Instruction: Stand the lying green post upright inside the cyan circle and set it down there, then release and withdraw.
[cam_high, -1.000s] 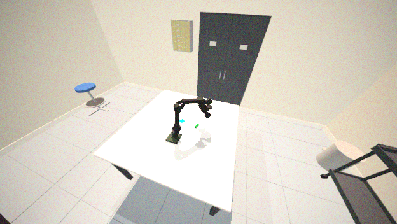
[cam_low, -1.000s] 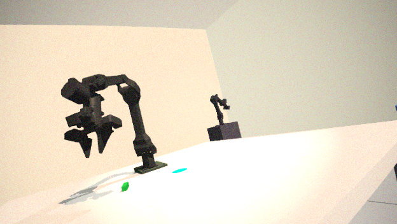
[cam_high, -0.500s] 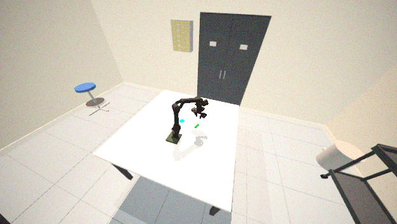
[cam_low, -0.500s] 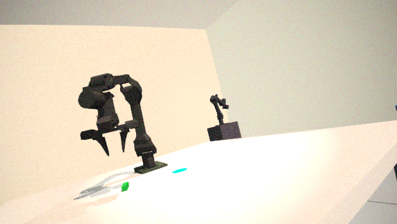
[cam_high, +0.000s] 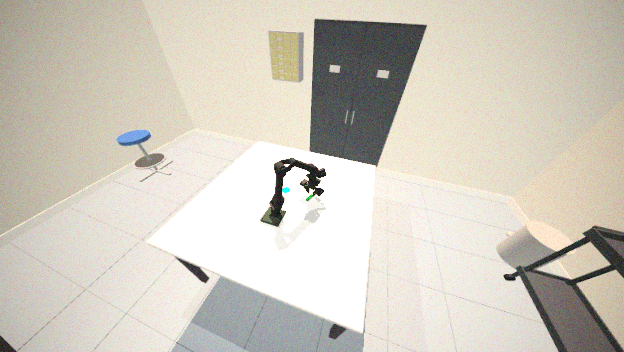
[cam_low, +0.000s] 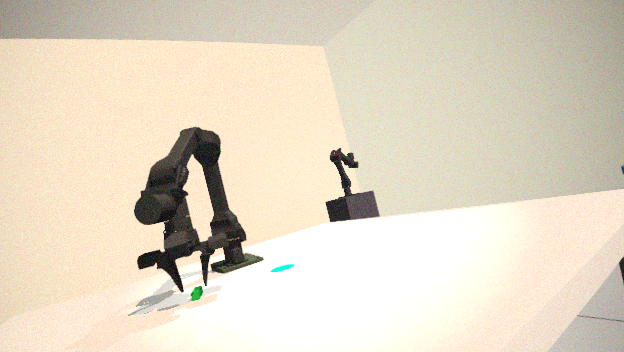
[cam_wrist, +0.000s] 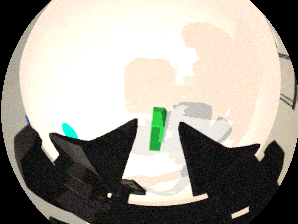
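Now: gripper tip 2 cm past the green post, 1 cm to the right of it and 1 cm above it. Round my gripper tip: cyan circle (21 cm to the left, 2 cm below).
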